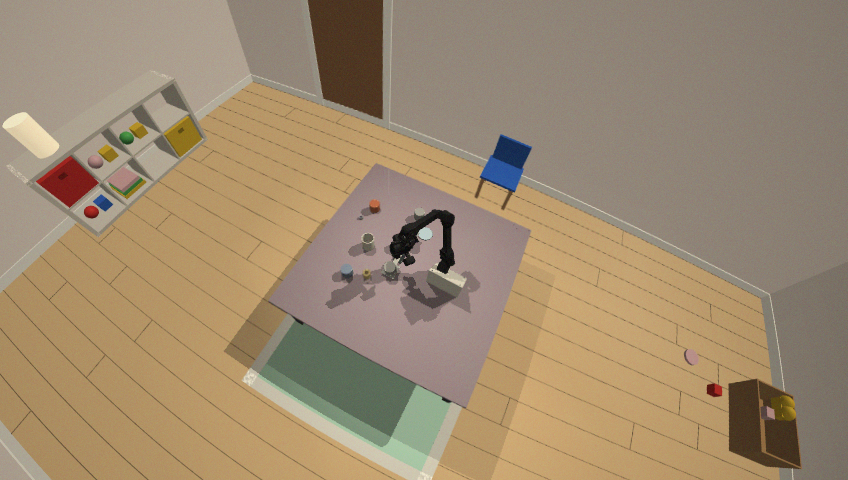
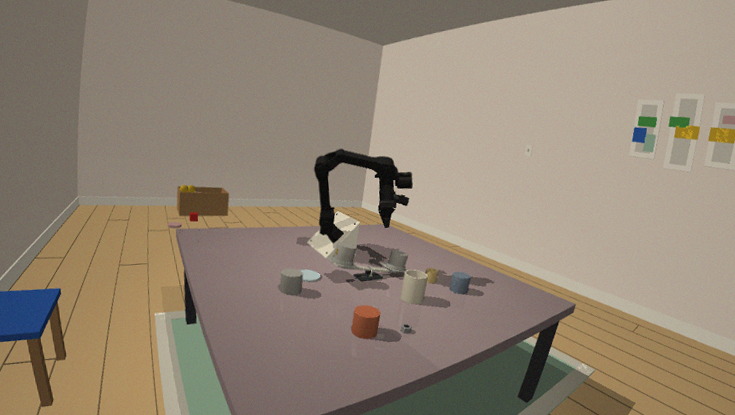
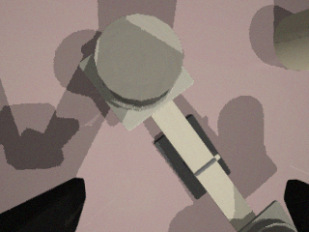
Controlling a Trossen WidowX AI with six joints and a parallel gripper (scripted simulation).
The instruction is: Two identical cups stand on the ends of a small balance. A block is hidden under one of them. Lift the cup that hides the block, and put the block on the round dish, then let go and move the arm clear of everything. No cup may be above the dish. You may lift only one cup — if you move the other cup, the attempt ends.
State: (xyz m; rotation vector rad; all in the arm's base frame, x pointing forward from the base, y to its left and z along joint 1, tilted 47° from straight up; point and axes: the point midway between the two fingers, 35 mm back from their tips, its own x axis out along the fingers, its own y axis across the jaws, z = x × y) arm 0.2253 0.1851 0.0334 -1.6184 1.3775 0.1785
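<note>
My gripper tip is 30 mm short of the grey block, 50 mm to the right of it and 150 mm above it. The rest, counted from my gripper tip: cream cup 260 mm ahead, 20 mm to the right, 150 mm below; then balance 50 mm ahead, 80 mm to the right, 150 mm below; then blue cup 250 mm ahead, 200 mm to the left, 150 mm below.
</note>
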